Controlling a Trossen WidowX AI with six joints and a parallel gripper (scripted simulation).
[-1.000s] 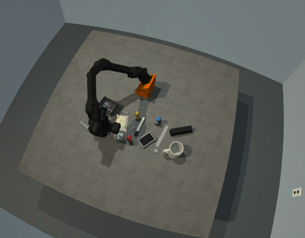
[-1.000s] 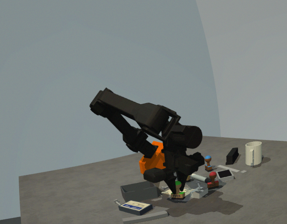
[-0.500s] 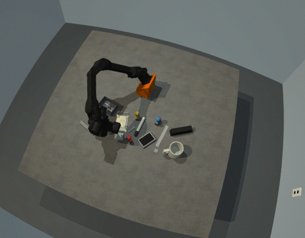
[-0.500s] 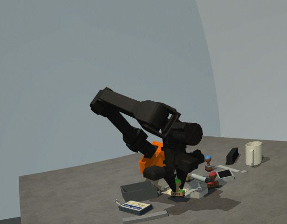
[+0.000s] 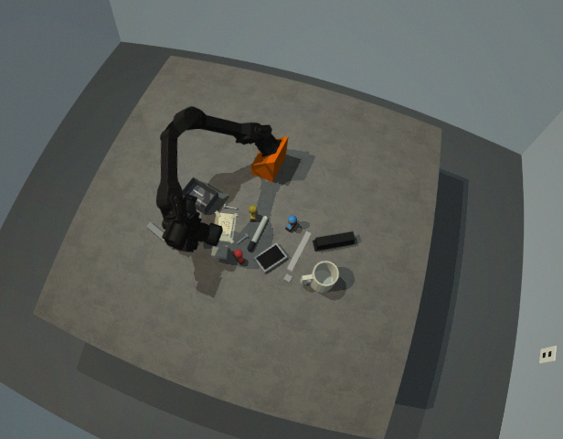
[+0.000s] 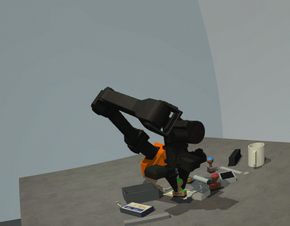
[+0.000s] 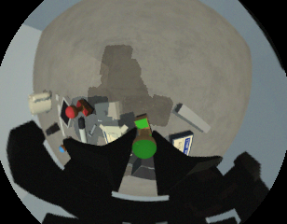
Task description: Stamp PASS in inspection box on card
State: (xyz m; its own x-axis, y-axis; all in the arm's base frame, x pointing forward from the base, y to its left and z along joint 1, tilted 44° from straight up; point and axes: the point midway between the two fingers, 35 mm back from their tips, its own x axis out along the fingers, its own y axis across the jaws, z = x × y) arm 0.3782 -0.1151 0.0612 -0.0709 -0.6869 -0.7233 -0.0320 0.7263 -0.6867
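The black ink pad is 4 cm behind my gripper tip, 25 cm to the left of it and 5 cm below it. The rest, counted from my gripper tip: cream card 9 cm behind, 6 cm to the left, 6 cm below; then green-topped PASS stamp right at my gripper tip; then grey bar 2 cm ahead, 13 cm to the right, 5 cm below.
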